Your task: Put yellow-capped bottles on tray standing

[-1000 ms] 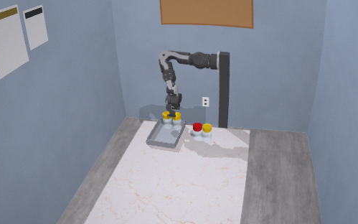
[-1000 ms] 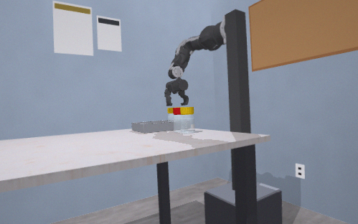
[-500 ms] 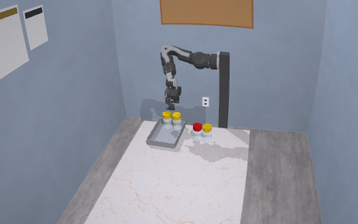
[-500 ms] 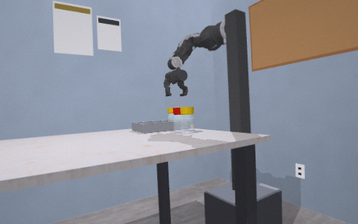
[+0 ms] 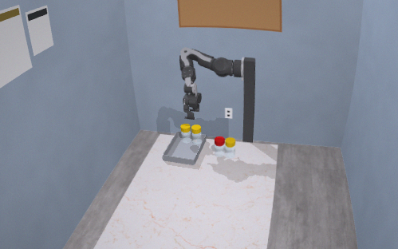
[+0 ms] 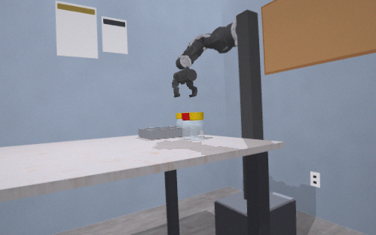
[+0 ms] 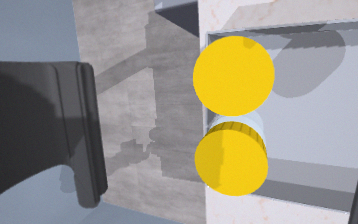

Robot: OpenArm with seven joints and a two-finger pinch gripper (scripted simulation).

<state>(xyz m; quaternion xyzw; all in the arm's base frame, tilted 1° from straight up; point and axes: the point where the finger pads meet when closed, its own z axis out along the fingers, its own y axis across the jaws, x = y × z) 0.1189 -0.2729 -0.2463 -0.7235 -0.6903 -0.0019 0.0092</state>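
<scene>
Now: hand 90 mm short of the red-capped bottle, 170 mm to the right of it and 140 mm above it. Round my hand: grey tray (80 mm ahead, 30 mm to the right, 170 mm below).
</scene>
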